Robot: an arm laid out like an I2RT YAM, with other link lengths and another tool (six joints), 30 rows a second.
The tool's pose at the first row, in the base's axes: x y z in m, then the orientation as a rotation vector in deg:
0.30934, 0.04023, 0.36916, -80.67, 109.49, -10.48
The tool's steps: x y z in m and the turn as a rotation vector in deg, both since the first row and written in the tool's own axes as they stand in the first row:
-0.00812, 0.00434, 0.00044, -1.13, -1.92, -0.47
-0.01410, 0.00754, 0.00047, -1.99, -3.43, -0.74
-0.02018, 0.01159, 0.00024, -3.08, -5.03, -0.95
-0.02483, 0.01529, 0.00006, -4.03, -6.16, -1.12
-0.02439, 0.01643, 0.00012, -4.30, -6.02, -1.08
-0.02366, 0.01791, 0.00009, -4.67, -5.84, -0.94
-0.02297, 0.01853, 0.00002, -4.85, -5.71, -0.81
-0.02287, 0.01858, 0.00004, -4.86, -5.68, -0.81
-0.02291, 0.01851, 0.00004, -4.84, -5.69, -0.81
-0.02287, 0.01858, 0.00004, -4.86, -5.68, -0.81
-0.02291, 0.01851, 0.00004, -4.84, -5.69, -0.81
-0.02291, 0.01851, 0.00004, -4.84, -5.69, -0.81
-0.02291, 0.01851, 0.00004, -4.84, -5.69, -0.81
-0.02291, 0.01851, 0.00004, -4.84, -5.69, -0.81
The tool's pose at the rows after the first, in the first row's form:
0.30728, 0.04912, 0.37047, -81.56, 107.98, -8.24
0.30557, 0.05558, 0.37165, -82.12, 106.84, -6.47
0.30306, 0.06237, 0.37262, -82.73, 105.72, -4.40
0.30068, 0.06780, 0.37305, -83.29, 104.95, -2.78
0.29979, 0.06788, 0.37222, -83.45, 105.18, -2.61
0.29855, 0.06780, 0.37113, -83.59, 105.53, -2.32
0.29795, 0.06742, 0.37053, -83.60, 105.78, -2.18
0.29791, 0.06736, 0.37045, -83.61, 105.81, -2.19
0.29797, 0.06737, 0.37050, -83.60, 105.79, -2.21
0.29791, 0.06736, 0.37045, -83.61, 105.81, -2.19
0.29797, 0.06737, 0.37050, -83.60, 105.79, -2.21
0.29797, 0.06737, 0.37050, -83.60, 105.79, -2.21
0.29797, 0.06737, 0.37050, -83.60, 105.79, -2.21
0.29797, 0.06737, 0.37050, -83.60, 105.79, -2.21

